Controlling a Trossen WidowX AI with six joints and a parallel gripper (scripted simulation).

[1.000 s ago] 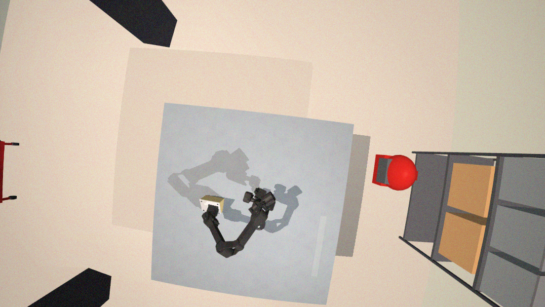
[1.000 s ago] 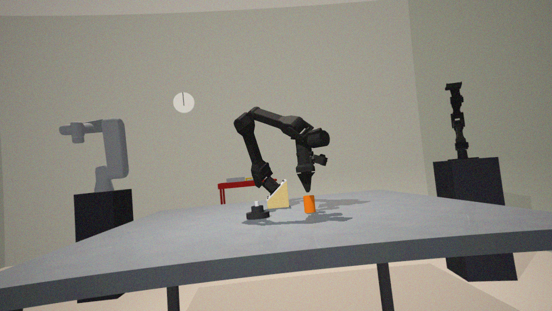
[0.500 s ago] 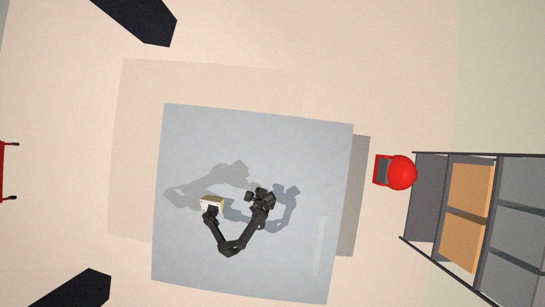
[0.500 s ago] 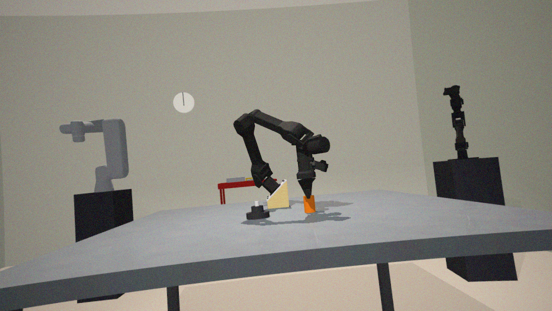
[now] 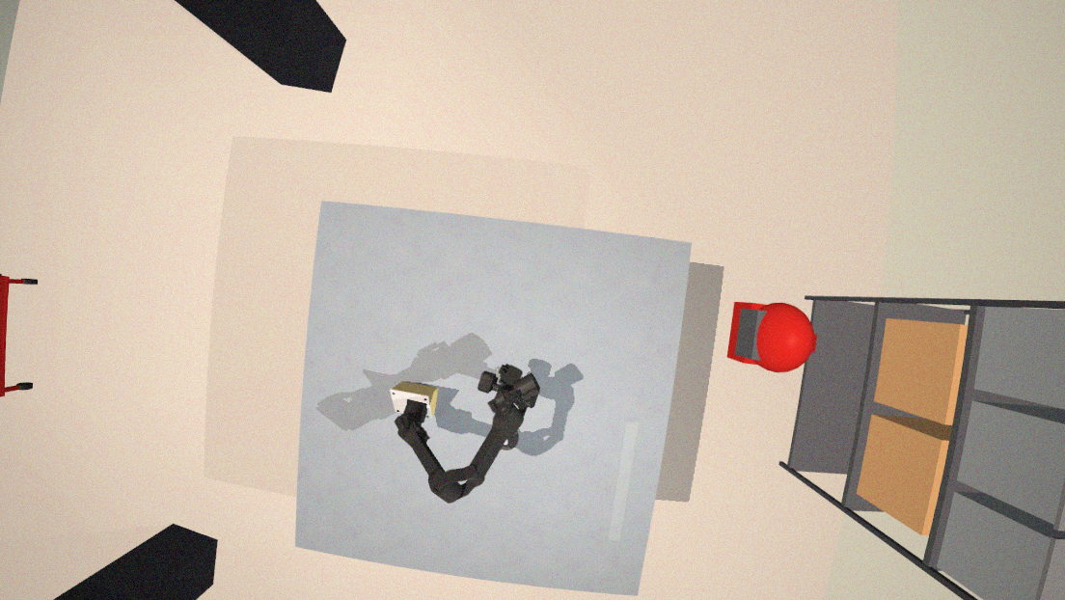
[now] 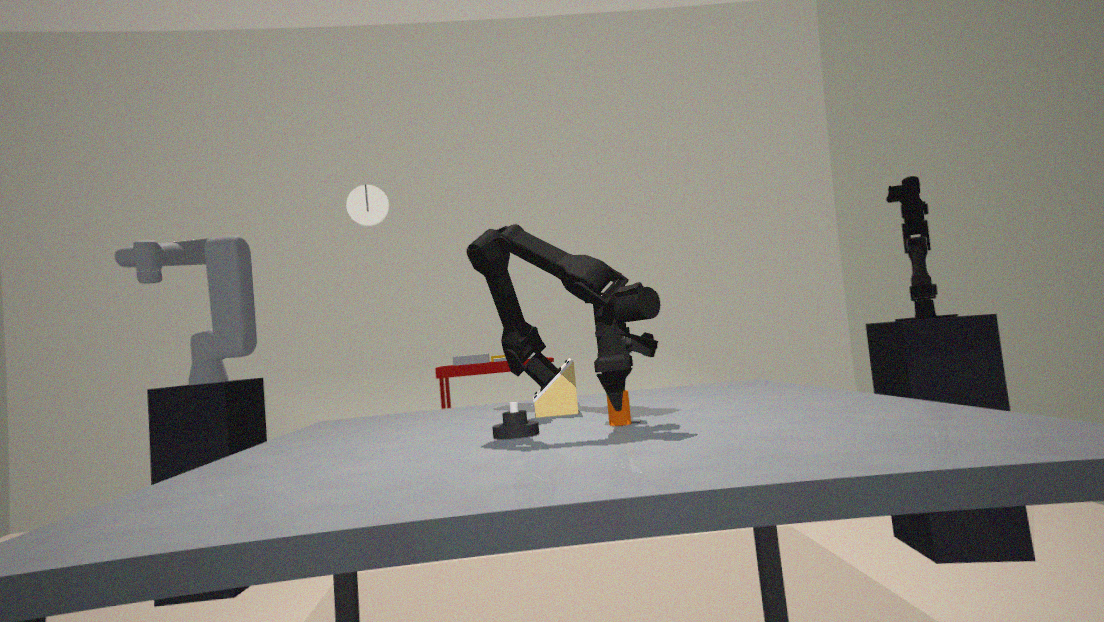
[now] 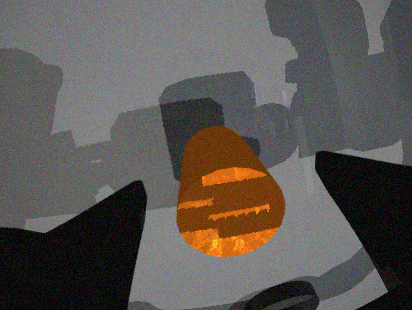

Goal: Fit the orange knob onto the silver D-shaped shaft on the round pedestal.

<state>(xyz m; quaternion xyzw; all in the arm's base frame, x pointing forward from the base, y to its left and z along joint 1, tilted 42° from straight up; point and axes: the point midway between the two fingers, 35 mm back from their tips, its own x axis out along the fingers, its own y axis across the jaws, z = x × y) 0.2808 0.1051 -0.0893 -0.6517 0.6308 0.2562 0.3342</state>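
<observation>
The orange knob lies 10 mm behind my gripper tip and 10 mm above it. Also, from my gripper tip: round black pedestal 190 mm to the right, 30 mm ahead.
</observation>
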